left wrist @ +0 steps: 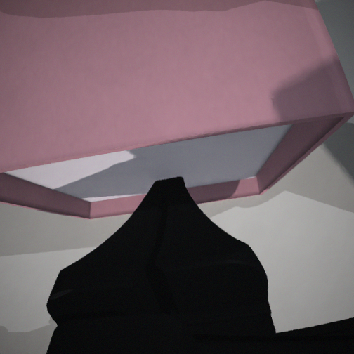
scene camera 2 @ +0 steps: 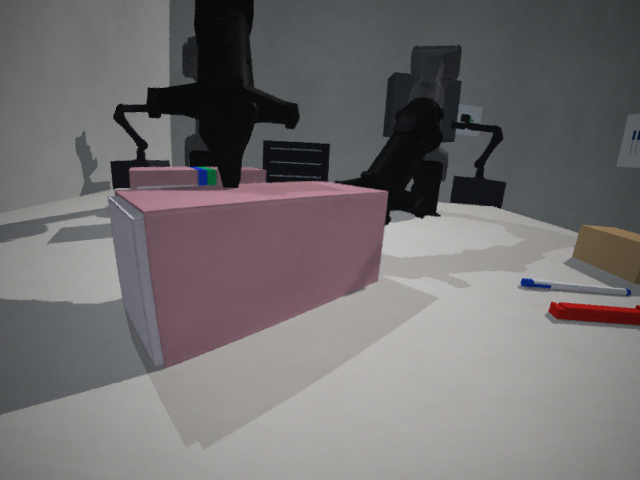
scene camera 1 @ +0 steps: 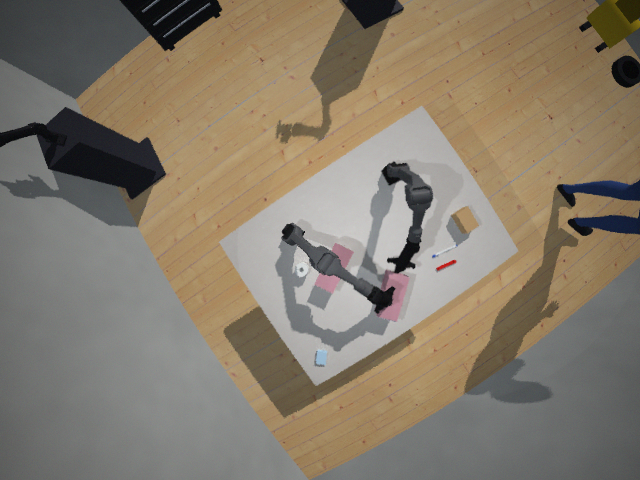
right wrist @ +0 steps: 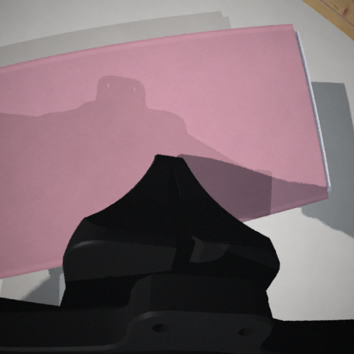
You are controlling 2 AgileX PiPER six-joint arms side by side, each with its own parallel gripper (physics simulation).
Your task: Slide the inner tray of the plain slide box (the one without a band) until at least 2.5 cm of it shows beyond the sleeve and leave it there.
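Note:
The plain pink slide box [scene camera 1: 399, 304] [scene camera 2: 263, 258] [left wrist: 150, 75] [right wrist: 235, 90] lies on the white table top. A thin edge of its white inner tray [scene camera 2: 125, 263] [left wrist: 215, 155] [right wrist: 314, 115] shows beyond the sleeve at the left end in scene camera 2; at the other end the tray is recessed inside the sleeve. My left gripper [scene camera 1: 399, 269] [left wrist: 172, 195] is shut and empty, its tips at that recessed opening; contact is unclear. My right gripper [scene camera 1: 379, 310] [scene camera 2: 231, 185] [right wrist: 166, 173] is shut and empty, tips pointing down at the sleeve's top, touching or just above.
The banded pink box [scene camera 1: 343, 253] [scene camera 2: 160, 178] lies behind, partly under the right arm. A tan block [scene camera 1: 464, 220] [scene camera 2: 610, 250], a pen [scene camera 1: 444, 251] [scene camera 2: 584, 287] and a red bar [scene camera 1: 446, 265] [scene camera 2: 594, 313] lie at the right. A light blue block [scene camera 1: 321, 357] lies near the bottom corner.

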